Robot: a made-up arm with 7 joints. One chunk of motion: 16 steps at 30 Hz.
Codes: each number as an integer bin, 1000 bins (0 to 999) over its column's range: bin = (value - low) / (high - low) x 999, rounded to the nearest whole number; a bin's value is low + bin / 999 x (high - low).
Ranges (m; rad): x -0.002..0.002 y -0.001..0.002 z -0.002..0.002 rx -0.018..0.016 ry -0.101..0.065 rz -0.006..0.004
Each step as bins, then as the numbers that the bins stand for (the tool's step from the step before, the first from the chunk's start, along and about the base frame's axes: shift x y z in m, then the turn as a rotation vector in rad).
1 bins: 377 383 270 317 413 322
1 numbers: -0.00049 0.00015 -0.00092 -0.00721 -0.03237 -0.00278
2 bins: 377 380 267 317 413 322
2 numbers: -0.00049 0.00014 -0.00093 -0.00721 -0.03237 -0.00278
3 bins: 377 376 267 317 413 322
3 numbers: -0.00049 0.00013 -0.00093 -0.00721 -0.03237 -0.00278
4 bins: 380 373 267 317 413 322
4 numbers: -0.00048 0.00012 -0.00093 -0.00721 -0.03237 -0.00278
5 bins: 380 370 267 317 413 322
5 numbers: -0.00048 0.00011 -0.00093 -0.00721 -0.03237 -0.00278
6 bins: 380 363 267 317 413 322
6 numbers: -0.00048 0.00009 -0.00093 -0.00721 -0.03237 -0.00278
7 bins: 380 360 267 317 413 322
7 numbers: -0.00048 0.00008 -0.00093 -0.00721 -0.03237 -0.00278
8 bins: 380 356 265 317 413 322
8 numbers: -0.00048 0.00007 -0.00094 -0.00721 -0.03237 -0.00278
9 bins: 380 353 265 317 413 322
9 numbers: -0.00048 0.00006 -0.00094 -0.00721 -0.03237 -0.00278
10 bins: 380 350 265 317 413 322
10 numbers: -0.00048 0.00005 -0.00094 -0.00721 -0.03237 -0.00278
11 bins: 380 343 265 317 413 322
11 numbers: -0.00048 0.00003 -0.00094 -0.00721 -0.03237 -0.00278
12 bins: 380 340 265 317 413 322
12 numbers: -0.00048 0.00002 -0.00094 -0.00721 -0.03237 -0.00278
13 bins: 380 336 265 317 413 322
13 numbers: -0.00048 0.00001 -0.00094 -0.00721 -0.03237 -0.00278
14 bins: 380 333 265 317 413 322
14 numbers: -0.00048 0.00000 -0.00094 -0.00721 -0.03237 -0.00278
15 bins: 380 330 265 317 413 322
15 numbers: -0.00048 -0.00001 -0.00094 -0.00721 -0.03237 -0.00278
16 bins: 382 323 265 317 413 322
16 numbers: -0.00047 -0.00003 -0.00094 -0.00721 -0.03237 -0.00278
